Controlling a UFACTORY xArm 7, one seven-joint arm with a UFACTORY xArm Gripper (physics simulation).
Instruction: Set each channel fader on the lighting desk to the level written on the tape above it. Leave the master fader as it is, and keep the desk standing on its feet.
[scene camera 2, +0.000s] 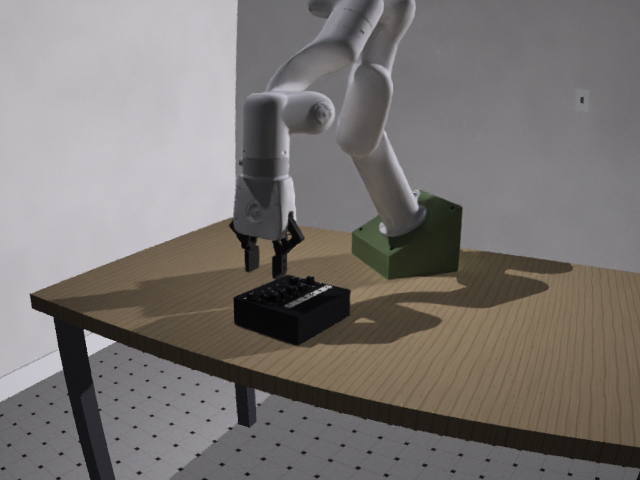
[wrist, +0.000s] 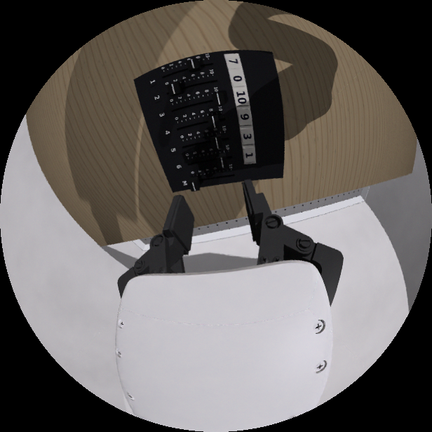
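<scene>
The black lighting desk stands flat on the table. Its white tape reads 7, 0, 10, 9, 3, 1. In the wrist view, the channel 1 fader is around 7, the channel 2 fader near the low end and the channel 3 fader near 10. The channel 4 fader, channel 5 fader and channel 6 fader sit high. The master fader is near its low end. My gripper is partly open and empty, above and beside the desk's master end.
The wooden table carries the green base block of the arm, behind and to the right of the desk in the scene view. Arm shadows fall across the table. A grey wall stands behind.
</scene>
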